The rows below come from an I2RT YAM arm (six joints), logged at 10 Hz.
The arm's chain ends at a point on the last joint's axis. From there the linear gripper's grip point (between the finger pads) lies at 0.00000 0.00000 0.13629 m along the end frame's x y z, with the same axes.
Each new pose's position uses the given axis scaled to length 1; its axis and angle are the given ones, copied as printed.
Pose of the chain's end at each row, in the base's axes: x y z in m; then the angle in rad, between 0 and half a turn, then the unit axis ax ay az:
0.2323 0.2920 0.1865 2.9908 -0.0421 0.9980 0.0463
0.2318 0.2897 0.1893 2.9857 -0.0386 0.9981 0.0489
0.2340 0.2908 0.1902 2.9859 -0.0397 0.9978 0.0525
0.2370 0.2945 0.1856 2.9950 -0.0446 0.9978 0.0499
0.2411 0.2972 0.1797 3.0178 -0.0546 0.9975 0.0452
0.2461 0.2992 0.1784 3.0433 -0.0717 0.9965 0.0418
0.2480 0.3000 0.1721 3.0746 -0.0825 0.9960 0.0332
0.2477 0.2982 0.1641 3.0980 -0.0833 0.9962 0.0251
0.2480 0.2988 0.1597 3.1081 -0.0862 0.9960 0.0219
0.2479 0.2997 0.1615 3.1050 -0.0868 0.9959 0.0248
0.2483 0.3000 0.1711 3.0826 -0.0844 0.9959 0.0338
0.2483 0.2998 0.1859 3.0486 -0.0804 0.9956 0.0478
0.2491 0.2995 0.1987 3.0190 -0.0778 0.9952 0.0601
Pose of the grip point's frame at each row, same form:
0.2522 0.3054 0.0523 2.9908 -0.0421 0.9980 0.0463
0.2524 0.3037 0.0553 2.9857 -0.0386 0.9981 0.0489
0.2545 0.3058 0.0563 2.9859 -0.0397 0.9978 0.0525
0.2563 0.3089 0.0514 2.9950 -0.0446 0.9978 0.0499
0.2572 0.3104 0.0450 3.0178 -0.0546 0.9975 0.0452
0.2586 0.3115 0.0432 3.0433 -0.0717 0.9965 0.0418
0.2563 0.3098 0.0364 3.0746 -0.0825 0.9960 0.0332
0.2530 0.3055 0.0281 3.0980 -0.0833 0.9962 0.0251
0.2520 0.3051 0.0236 3.1081 -0.0862 0.9960 0.0219
0.2523 0.3069 0.0255 3.1050 -0.0868 0.9959 0.0248
0.2555 0.3098 0.0354 3.0826 -0.0844 0.9959 0.0338
0.2599 0.3138 0.0508 3.0486 -0.0804 0.9956 0.0478
0.2644 0.3170 0.0644 3.0190 -0.0778 0.9952 0.0601

